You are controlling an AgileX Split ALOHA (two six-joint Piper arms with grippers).
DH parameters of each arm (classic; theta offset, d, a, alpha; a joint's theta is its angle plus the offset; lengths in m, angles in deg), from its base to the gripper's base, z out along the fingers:
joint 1: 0 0.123 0 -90
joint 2: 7.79 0 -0.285 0
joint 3: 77.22 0 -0.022 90
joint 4: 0 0.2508 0 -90
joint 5: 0 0 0.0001 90
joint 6: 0 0.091 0 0
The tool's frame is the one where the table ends.
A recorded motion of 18 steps. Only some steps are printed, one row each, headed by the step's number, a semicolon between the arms.
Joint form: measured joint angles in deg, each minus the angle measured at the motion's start. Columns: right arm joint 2, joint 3, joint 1, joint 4, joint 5, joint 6; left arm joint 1, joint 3, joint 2, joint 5, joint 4, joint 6.
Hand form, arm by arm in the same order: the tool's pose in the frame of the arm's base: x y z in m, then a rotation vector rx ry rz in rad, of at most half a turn. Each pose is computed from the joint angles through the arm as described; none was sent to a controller.
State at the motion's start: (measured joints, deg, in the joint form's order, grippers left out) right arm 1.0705 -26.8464 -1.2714 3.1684 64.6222 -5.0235; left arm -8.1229 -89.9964 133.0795 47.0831 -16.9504 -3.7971
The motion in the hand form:
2: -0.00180 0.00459 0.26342 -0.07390 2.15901 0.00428; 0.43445 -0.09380 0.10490 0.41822 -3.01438 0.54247
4: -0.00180 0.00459 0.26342 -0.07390 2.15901 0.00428; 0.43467 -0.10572 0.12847 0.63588 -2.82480 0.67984
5: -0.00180 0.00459 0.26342 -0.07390 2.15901 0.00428; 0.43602 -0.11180 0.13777 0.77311 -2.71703 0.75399
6: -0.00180 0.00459 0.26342 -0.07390 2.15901 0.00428; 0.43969 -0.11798 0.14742 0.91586 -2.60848 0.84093
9: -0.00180 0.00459 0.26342 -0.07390 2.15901 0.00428; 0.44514 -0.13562 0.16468 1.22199 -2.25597 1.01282
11: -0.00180 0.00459 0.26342 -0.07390 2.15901 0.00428; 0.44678 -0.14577 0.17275 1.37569 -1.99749 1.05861
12: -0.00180 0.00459 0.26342 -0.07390 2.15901 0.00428; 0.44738 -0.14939 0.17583 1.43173 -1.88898 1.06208
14: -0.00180 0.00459 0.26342 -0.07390 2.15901 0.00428; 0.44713 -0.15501 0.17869 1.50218 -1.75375 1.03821
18: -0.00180 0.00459 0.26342 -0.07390 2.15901 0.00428; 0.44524 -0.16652 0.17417 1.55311 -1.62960 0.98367
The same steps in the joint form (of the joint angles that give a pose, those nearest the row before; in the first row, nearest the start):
2: 0.00 0.00 0.00 0.00 0.00 0.00; 0.00 -3.76 -1.38 9.57 -7.49 -6.62
4: 0.00 0.00 0.00 0.00 0.00 0.00; -0.05 -7.21 -2.02 17.39 -14.49 -15.08
5: 0.00 0.00 0.00 0.00 0.00 0.00; -0.05 -8.38 -2.17 19.36 -18.74 -20.33
6: 0.00 0.00 0.00 0.00 0.00 0.00; -0.05 -9.52 -2.31 19.83 -23.45 -25.59
9: 0.00 0.00 0.00 0.00 0.00 0.00; -0.56 -10.54 -2.42 19.83 -36.06 -38.73
11: 0.00 0.00 0.00 0.00 0.00 0.00; -1.04 -10.54 -2.42 19.83 -43.36 -47.77
12: 0.00 0.00 0.00 0.00 0.00 0.00; -1.24 -10.54 -2.42 19.83 -46.00 -51.80
14: 0.00 0.00 0.00 0.00 0.00 0.00; -1.74 -10.54 -2.42 19.83 -48.41 -57.85
18: 0.00 0.00 0.00 0.00 0.00 0.00; -3.02 -10.54 -1.57 19.83 -50.42 -63.64

